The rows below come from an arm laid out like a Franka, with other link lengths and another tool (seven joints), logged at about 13 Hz.
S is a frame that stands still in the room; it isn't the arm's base.
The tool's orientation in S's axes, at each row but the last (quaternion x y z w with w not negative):
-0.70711, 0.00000, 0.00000, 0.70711
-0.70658, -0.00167, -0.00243, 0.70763
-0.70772, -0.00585, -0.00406, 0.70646
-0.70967, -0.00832, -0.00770, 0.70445
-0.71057, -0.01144, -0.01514, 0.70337
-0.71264, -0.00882, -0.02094, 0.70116
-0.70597, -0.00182, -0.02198, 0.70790
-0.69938, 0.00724, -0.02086, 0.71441
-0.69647, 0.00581, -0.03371, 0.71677
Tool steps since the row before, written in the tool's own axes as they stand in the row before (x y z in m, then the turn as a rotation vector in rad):
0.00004, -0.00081, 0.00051, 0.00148, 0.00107, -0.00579
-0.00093, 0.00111, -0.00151, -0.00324, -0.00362, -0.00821
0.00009, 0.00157, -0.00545, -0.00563, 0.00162, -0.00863
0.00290, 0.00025, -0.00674, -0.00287, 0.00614, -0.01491
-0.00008, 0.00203, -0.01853, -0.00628, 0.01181, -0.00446
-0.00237, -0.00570, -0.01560, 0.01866, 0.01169, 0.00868
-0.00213, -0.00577, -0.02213, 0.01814, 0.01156, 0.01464
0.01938, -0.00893, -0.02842, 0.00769, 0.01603, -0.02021
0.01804, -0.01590, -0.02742, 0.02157, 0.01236, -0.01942
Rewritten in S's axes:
0.00004, 0.00051, 0.00081, 0.00148, -0.00579, -0.00107
-0.00093, -0.00151, -0.00112, -0.00327, -0.00821, 0.00359
0.00013, -0.00545, -0.00156, -0.00558, -0.00865, -0.00168
0.00291, -0.00674, -0.00013, -0.00272, -0.01496, -0.00609
-0.00010, -0.01855, -0.00184, -0.00586, -0.00455, -0.01199
-0.00288, -0.01546, 0.00584, 0.01928, 0.00817, -0.01103
-0.00295, -0.02207, 0.00562, 0.01893, 0.01414, -0.01090
0.01806, -0.02935, 0.00868, 0.00720, -0.02016, -0.01632
0.01584, -0.02882, 0.01576, 0.02094, -0.02026, -0.01209

